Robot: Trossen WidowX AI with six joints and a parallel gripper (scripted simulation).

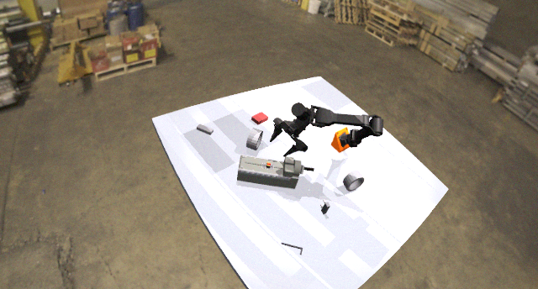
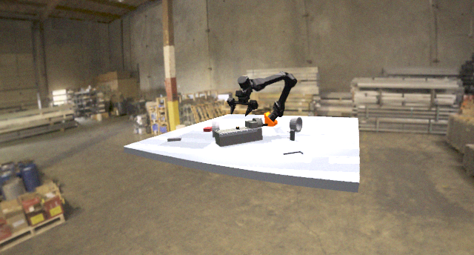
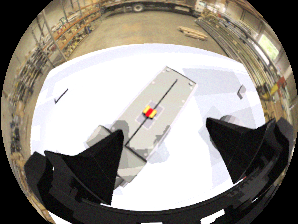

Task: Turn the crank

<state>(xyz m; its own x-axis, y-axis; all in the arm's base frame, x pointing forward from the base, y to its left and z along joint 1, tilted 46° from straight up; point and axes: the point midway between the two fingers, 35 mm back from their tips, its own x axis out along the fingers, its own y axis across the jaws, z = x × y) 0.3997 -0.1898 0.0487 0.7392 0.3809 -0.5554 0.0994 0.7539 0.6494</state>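
Right now the dark crank handle is 10 cm behind my gripper tip, 13 cm to the left of it and 8 cm below it. The rest, counted from my gripper tip: hex key (20 cm ahead, 36 cm to the left, 15 cm below); then red pointer (4 cm ahead, 1 cm to the left, 7 cm below); then small clip (3 cm behind, 30 cm to the left, 12 cm below).
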